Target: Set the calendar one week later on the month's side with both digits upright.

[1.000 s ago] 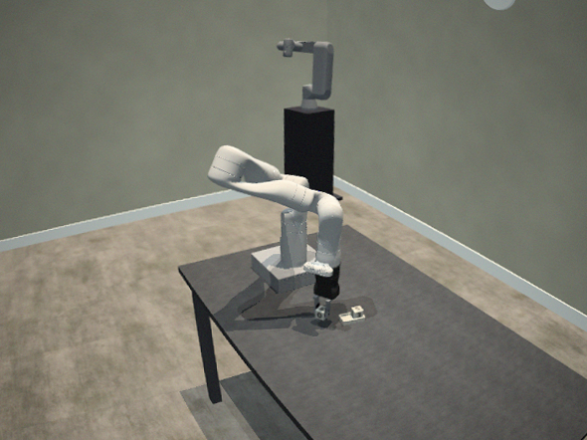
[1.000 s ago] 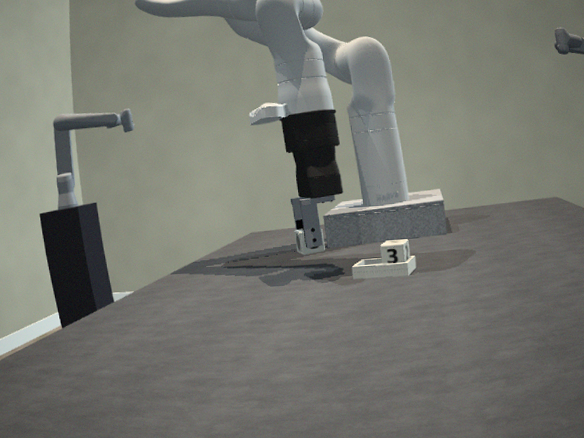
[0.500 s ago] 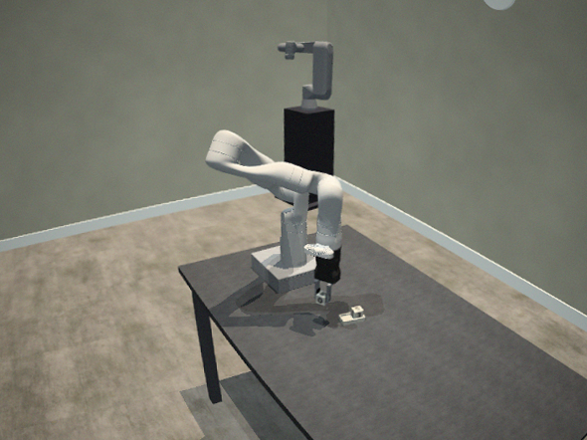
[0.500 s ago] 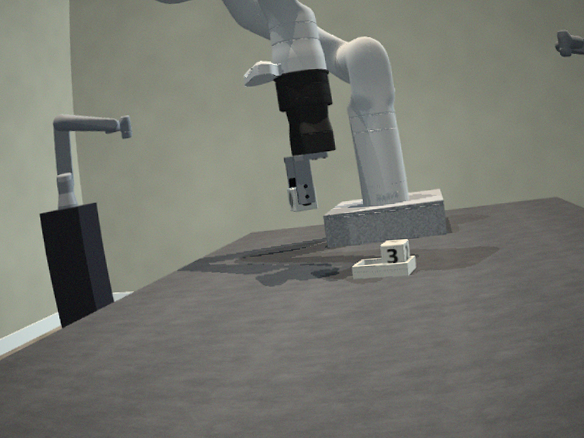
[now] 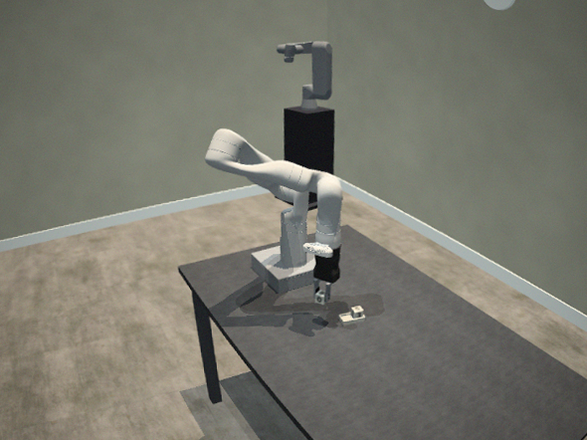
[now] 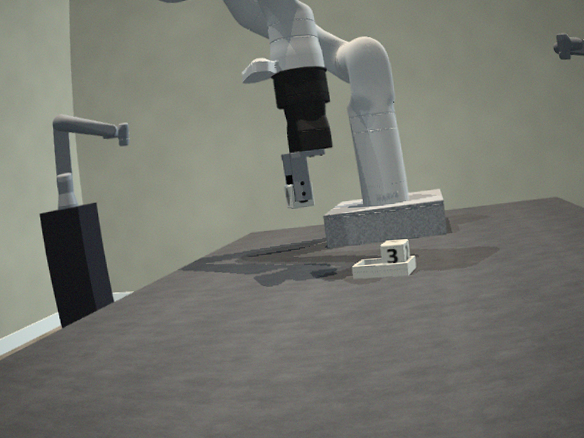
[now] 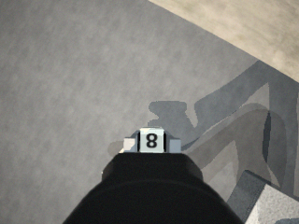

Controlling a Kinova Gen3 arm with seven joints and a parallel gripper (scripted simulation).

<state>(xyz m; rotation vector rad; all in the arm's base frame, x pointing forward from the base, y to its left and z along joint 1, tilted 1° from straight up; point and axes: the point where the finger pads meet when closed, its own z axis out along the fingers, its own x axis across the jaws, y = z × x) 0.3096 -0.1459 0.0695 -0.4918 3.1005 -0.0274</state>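
Right now my hand is 40 mm short of the white tray, 100 mm to the right of it and 120 mm above it.
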